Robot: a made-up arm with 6 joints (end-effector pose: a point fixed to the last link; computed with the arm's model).
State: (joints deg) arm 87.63 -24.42 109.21 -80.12 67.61 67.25
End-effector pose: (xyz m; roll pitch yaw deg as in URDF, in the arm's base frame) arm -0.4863 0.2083 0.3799 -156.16 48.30 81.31
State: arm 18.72 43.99 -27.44 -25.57 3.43 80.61
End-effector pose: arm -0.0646 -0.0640 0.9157 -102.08 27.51 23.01
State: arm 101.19 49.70 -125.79 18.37 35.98 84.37
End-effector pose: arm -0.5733 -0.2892 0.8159 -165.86 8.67 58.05
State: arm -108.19 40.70 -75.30 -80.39 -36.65 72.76
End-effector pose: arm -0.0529 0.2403 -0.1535 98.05 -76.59 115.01
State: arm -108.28 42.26 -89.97 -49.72 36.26 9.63
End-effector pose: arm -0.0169 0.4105 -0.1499 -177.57 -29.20 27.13
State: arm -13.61 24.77 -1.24 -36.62 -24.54 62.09
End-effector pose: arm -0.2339 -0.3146 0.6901 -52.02 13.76 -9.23
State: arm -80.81 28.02 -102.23 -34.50 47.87 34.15
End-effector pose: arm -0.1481 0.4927 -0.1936 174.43 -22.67 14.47
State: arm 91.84 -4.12 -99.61 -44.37 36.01 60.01
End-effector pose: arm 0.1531 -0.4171 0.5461 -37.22 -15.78 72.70
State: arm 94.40 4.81 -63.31 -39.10 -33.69 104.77
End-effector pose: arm 0.2756 -0.4059 0.5055 -26.94 56.32 73.72
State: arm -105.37 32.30 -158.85 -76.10 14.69 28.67
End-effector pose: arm 0.0883 0.0214 -0.1743 132.05 -19.89 19.87
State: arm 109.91 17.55 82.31 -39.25 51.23 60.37
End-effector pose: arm -0.5264 -0.0165 -0.2062 141.54 -5.99 64.47
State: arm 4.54 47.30 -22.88 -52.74 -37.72 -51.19
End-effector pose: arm -0.2730 -0.0451 0.6002 38.06 -8.67 -50.40
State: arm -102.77 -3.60 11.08 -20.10 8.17 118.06
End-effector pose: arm -0.6136 -0.1469 0.2793 -132.06 -38.28 -7.55
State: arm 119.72 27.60 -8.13 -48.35 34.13 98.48
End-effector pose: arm 0.3598 -0.0272 -0.1697 13.81 -33.79 103.30
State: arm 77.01 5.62 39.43 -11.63 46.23 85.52
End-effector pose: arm 0.2376 -0.1535 -0.4581 28.44 -37.21 85.50
